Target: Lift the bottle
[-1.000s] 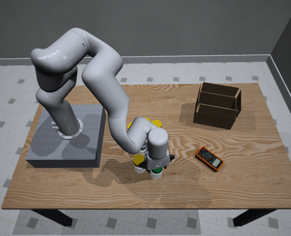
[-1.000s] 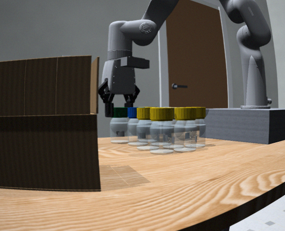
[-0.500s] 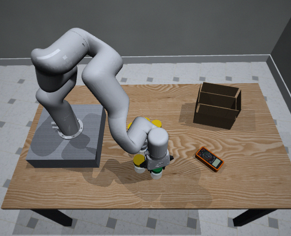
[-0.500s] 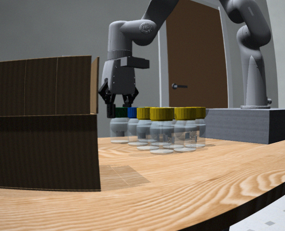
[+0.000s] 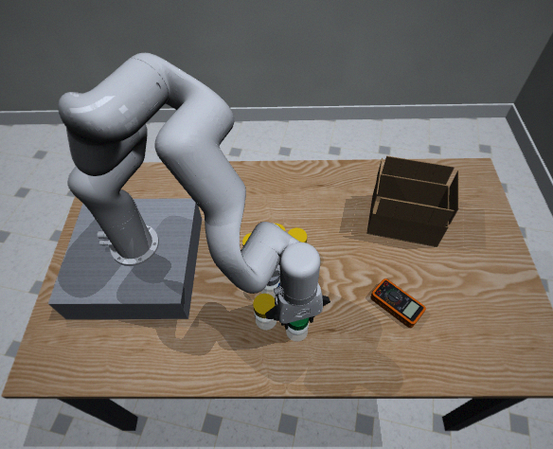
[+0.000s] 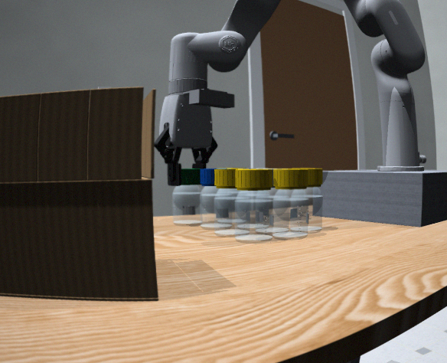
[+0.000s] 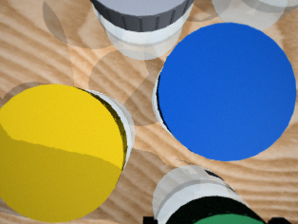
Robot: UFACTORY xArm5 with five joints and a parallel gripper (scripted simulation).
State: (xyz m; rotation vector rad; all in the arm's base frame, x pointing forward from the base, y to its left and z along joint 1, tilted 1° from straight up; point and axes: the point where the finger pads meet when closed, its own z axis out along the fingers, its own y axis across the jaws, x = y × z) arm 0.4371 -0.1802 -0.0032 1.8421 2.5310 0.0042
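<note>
The green-capped bottle lies 40 mm below my hand. Also, from my hand: blue-capped bottle: 20 mm behind, 70 mm to the left, 40 mm below; orange multimeter: 260 mm ahead, 80 mm to the left, 80 mm below.
</note>
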